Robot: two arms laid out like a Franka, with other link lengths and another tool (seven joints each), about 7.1 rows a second.
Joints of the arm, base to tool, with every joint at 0 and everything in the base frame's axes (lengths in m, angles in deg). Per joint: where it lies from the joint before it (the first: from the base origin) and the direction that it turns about. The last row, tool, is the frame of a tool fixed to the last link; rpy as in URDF.
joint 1: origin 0 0 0.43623 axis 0 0 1
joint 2: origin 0 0 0 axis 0 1 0
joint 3: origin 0 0 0.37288 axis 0 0 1
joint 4: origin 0.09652 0 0 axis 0 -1 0
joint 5: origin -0.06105 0 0.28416 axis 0 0 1
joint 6: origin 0 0 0 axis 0 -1 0
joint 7: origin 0.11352 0 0 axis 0 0 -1
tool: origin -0.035 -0.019 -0.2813 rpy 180 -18.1 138.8
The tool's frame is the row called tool.
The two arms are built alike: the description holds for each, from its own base.
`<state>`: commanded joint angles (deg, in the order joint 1, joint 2, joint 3, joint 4, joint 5, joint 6, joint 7); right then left.
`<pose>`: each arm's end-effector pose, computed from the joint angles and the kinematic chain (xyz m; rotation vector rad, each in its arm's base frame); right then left.
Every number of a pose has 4 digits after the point. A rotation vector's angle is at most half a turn.
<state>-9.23 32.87 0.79 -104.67 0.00 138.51 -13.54 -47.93 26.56 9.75 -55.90 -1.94 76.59 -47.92</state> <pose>0.5985 -0.1157 0.2486 -0.8839 -2.7123 -0.1557 0.4300 -0.4234 0.5349 -0.7628 -2.6489 -0.2310</pose>
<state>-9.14 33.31 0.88 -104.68 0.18 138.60 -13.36 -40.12 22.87 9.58 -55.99 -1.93 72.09 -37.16</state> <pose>0.5977 -0.1131 0.2439 -0.8854 -2.7047 -0.1588 0.4528 -0.3393 0.5672 -0.8296 -2.6011 -0.2140</pose>
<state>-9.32 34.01 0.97 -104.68 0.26 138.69 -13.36 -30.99 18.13 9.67 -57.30 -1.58 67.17 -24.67</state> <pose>0.5955 -0.1136 0.2366 -0.8867 -2.6930 -0.1591 0.4599 -0.2363 0.6007 -0.8955 -2.5456 -0.1882</pose>
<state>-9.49 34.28 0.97 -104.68 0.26 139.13 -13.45 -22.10 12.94 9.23 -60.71 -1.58 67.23 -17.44</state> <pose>0.5964 -0.1156 0.2344 -0.8893 -2.6953 -0.1603 0.4636 -0.1526 0.6283 -0.8796 -2.5835 -0.1397</pose>
